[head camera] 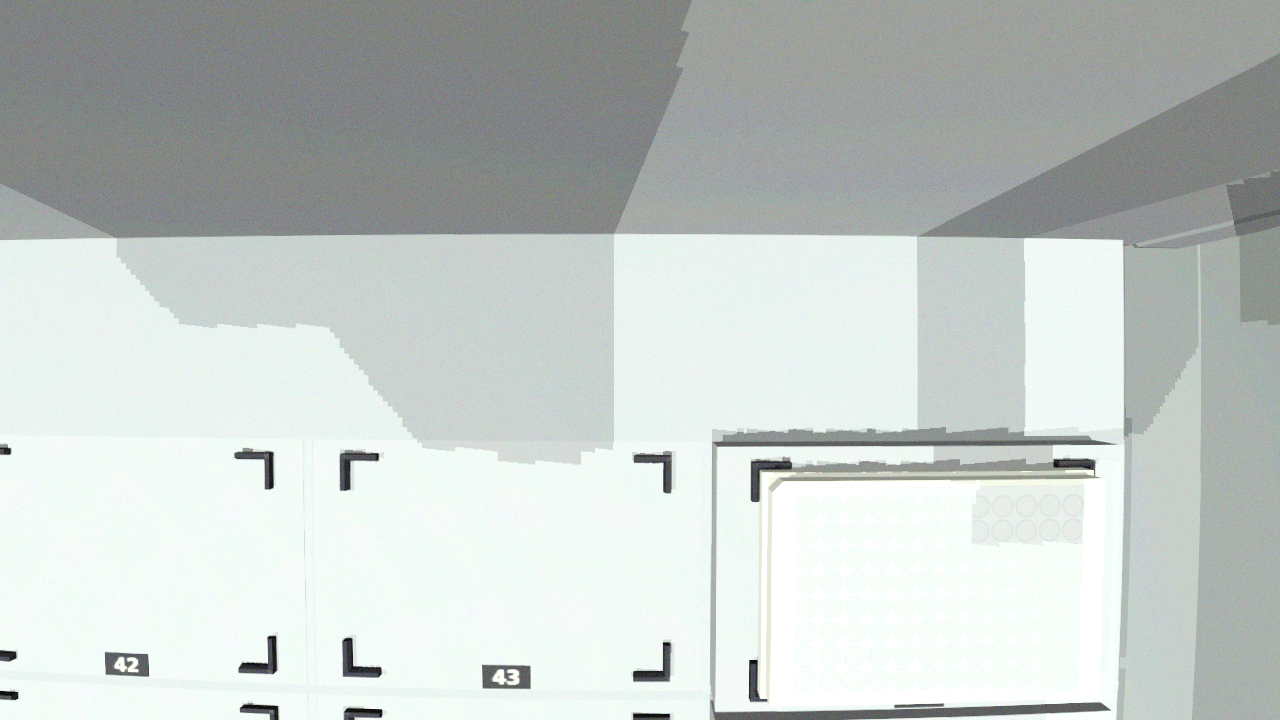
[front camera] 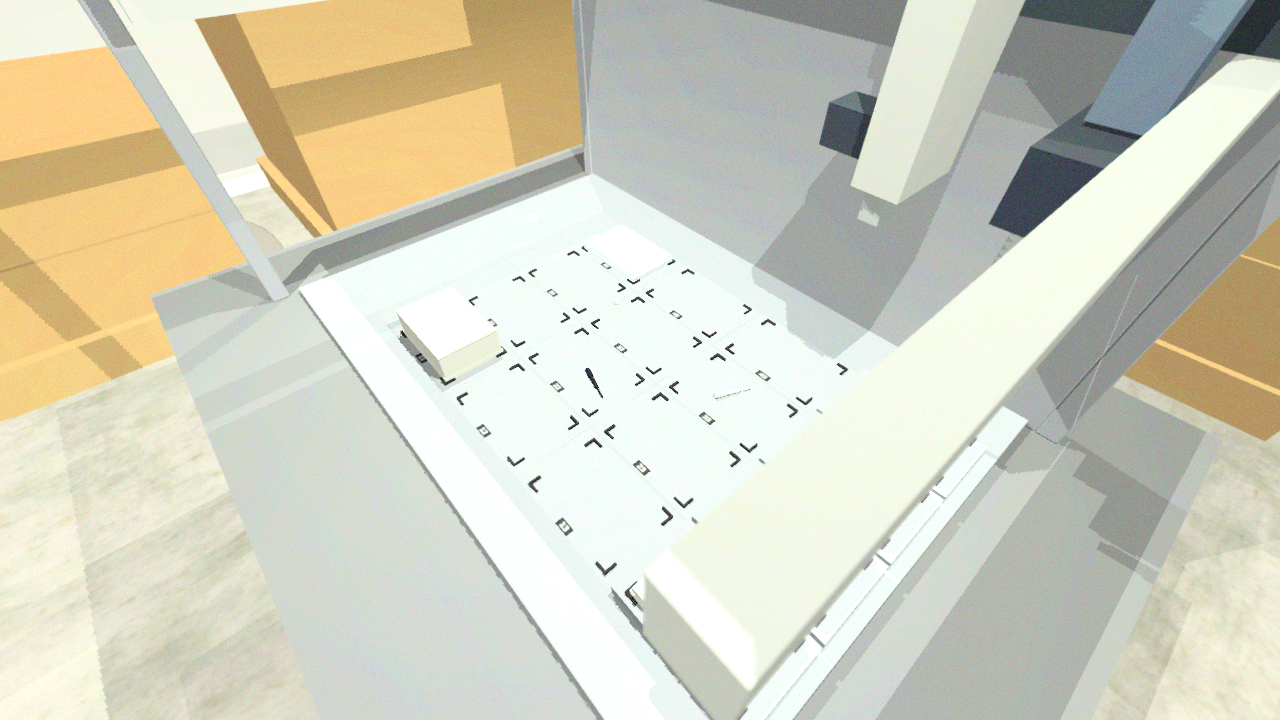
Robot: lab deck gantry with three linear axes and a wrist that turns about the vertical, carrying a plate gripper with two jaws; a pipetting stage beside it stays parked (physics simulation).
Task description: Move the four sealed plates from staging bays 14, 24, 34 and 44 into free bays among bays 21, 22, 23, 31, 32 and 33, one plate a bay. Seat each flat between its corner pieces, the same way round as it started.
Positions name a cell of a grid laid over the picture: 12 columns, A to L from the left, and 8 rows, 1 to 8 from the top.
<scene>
tall pale box: front camera E4; not seen in the head camera view (out of frame)
</scene>
